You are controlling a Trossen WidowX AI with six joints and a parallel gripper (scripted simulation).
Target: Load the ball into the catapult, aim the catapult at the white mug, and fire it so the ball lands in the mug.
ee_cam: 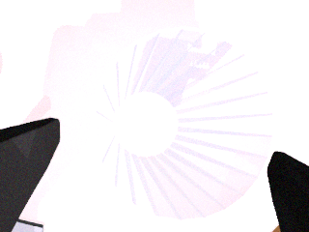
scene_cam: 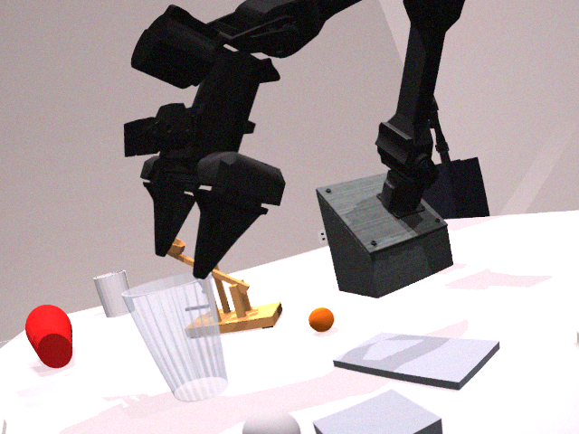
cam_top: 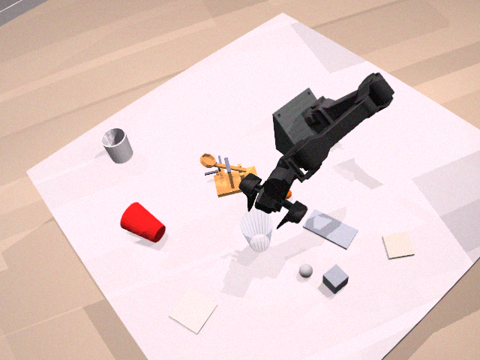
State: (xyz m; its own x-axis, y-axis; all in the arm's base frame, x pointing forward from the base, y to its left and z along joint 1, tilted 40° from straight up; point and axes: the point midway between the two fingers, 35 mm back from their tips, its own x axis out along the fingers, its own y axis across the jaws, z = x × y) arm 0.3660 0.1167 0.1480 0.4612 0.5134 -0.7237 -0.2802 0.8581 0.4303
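Now: the wooden catapult 27 cm to the right of my gripper tip, 6 cm below it and 6 cm behind it. From my gripper tip the other things lie so: grey ball (15 cm to the left, 11 cm below, 1 cm behind); then orange ball (16 cm behind, 12 cm below, 8 cm to the right); then clear ribbed cup (10 cm below, 2 cm ahead, 1 cm to the right).
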